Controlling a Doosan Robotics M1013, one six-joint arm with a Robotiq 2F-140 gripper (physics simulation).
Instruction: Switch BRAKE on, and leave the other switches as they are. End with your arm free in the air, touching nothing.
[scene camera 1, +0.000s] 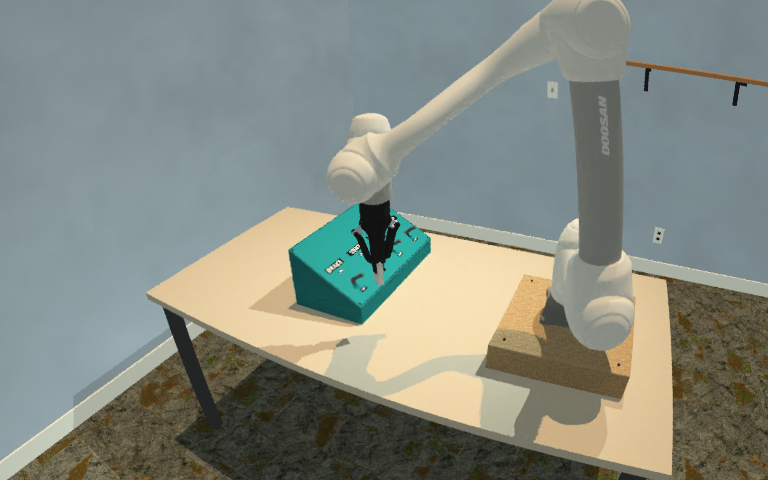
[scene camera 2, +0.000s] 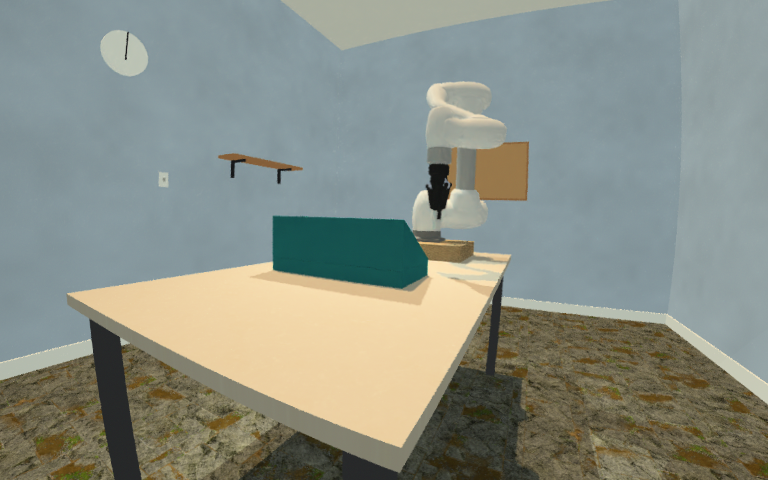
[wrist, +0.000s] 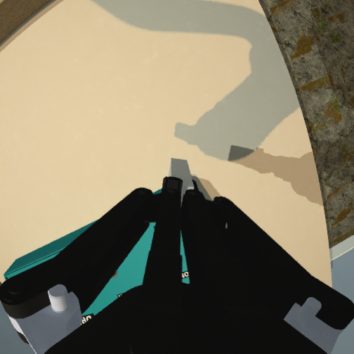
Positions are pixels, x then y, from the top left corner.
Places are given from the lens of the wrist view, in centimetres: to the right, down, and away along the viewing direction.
my gripper (wrist: 176, 171): 0, 0, 21
teal sloped switch box (wrist: 130, 273): -8, 16, 34
